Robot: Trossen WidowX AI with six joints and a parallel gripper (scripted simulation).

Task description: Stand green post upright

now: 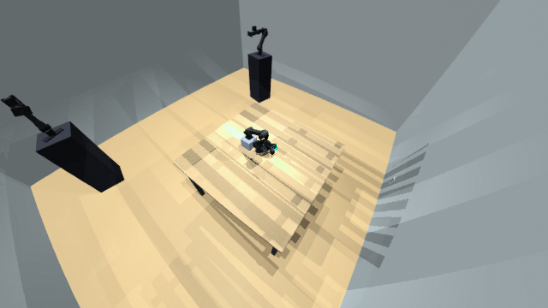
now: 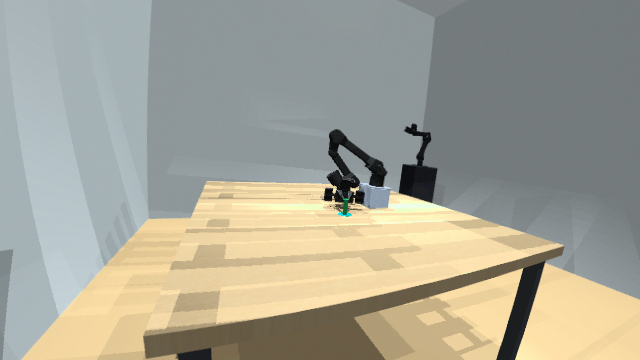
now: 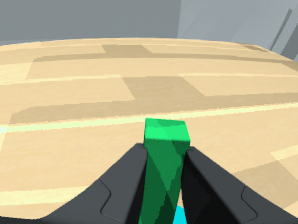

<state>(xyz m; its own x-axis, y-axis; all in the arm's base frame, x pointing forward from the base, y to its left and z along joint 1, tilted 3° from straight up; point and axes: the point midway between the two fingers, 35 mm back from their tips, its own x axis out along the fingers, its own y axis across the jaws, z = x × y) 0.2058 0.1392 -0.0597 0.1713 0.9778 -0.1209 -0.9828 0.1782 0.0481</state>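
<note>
My gripper tip is now 20 mm above the green post. The rest, counted from my gripper tip: cyan circle (60 mm below).
</note>
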